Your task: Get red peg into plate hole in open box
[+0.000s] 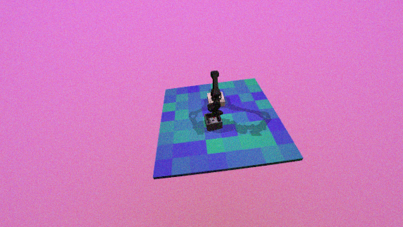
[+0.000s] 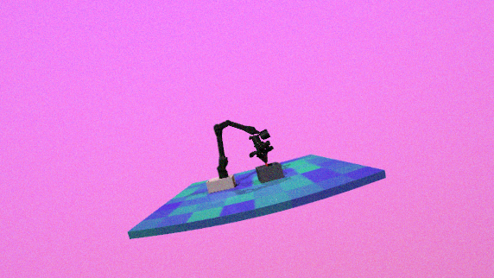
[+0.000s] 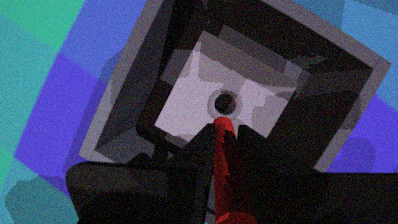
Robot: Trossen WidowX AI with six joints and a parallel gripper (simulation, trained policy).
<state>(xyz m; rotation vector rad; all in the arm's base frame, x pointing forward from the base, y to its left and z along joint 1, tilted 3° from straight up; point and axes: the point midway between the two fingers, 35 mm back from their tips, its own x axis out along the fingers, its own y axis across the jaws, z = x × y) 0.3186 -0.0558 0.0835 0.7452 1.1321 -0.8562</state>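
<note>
Right now my gripper tip is 10 mm past the red peg, 10 mm to the right of it and 10 mm below it. Also, from my gripper tip: dark box: 10 mm to the right, 90 mm below; then grey plate: 10 mm to the right, 70 mm below.
</note>
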